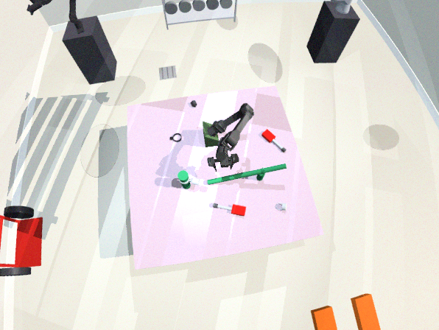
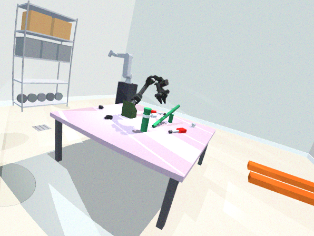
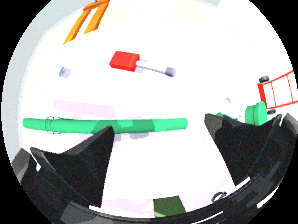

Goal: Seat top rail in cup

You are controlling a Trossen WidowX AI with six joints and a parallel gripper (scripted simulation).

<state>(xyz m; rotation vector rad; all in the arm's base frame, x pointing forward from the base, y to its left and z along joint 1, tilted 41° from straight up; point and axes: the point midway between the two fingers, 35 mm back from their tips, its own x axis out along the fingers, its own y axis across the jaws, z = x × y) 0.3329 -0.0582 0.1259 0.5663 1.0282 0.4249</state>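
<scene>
Right now my gripper tip is 22 cm to the left of the white brace band, 9 cm above it and 1 cm short of it. From my gripper tip the other things lie so: small black part (68 cm behind, 21 cm below, 14 cm to the right); short green post (27 cm to the left, 13 cm below).
</scene>
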